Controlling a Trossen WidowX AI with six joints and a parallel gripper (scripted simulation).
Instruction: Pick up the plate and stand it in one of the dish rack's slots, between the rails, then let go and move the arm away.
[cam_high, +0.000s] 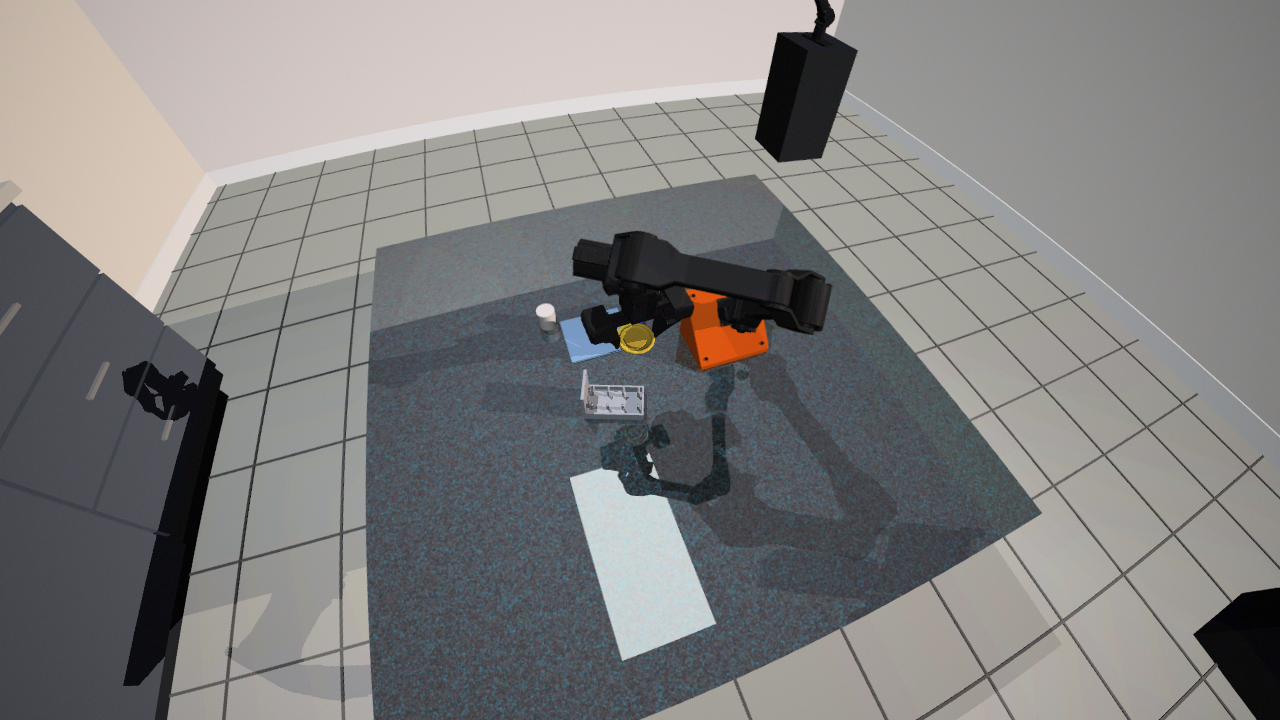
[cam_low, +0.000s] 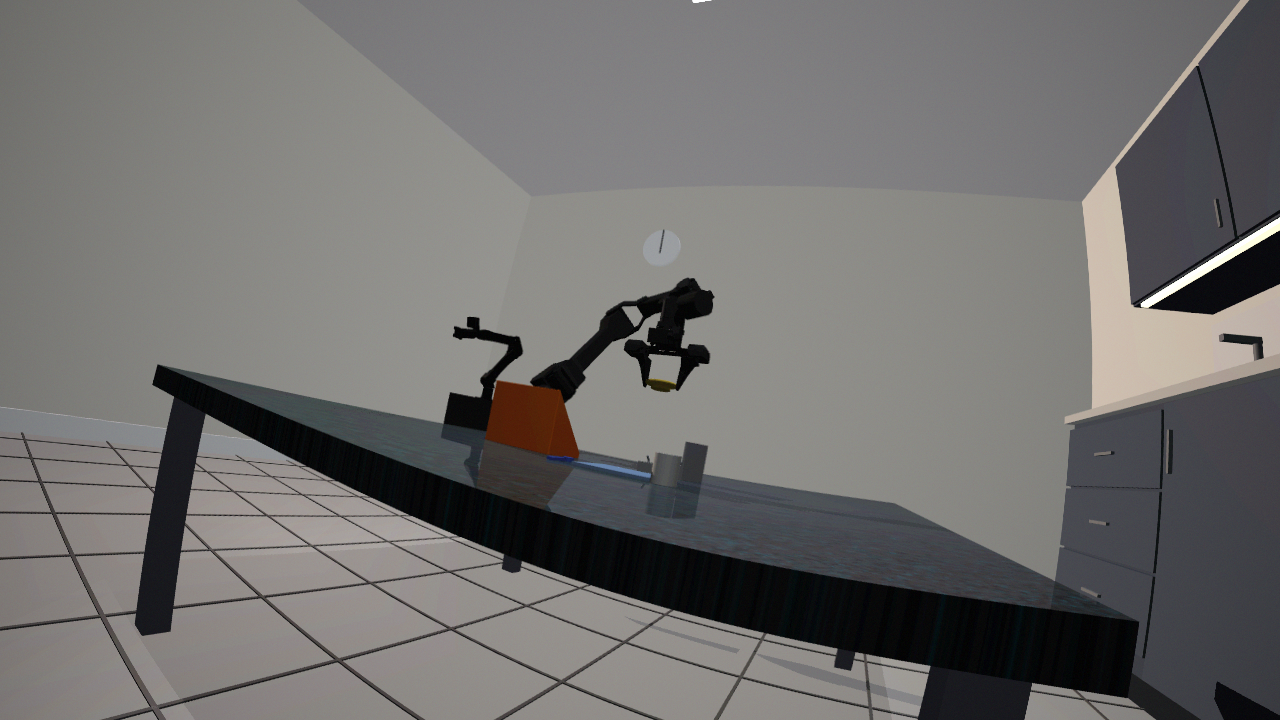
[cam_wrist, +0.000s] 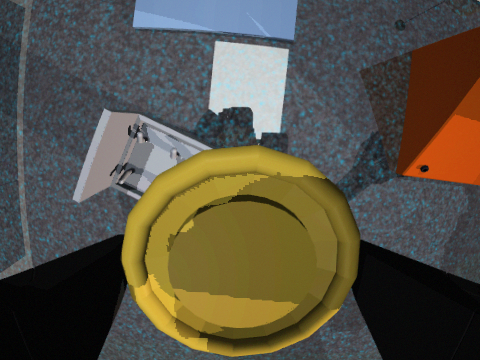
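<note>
The grey dish rack is 50 mm ahead of my gripper tip, 10 mm to the left of it and 160 mm below it. Also, from my gripper tip: yellow plate 10 mm above; blue spoon 70 mm behind, 220 mm to the right, 180 mm below; blue mat 40 mm ahead, 190 mm to the right, 180 mm below.
</note>
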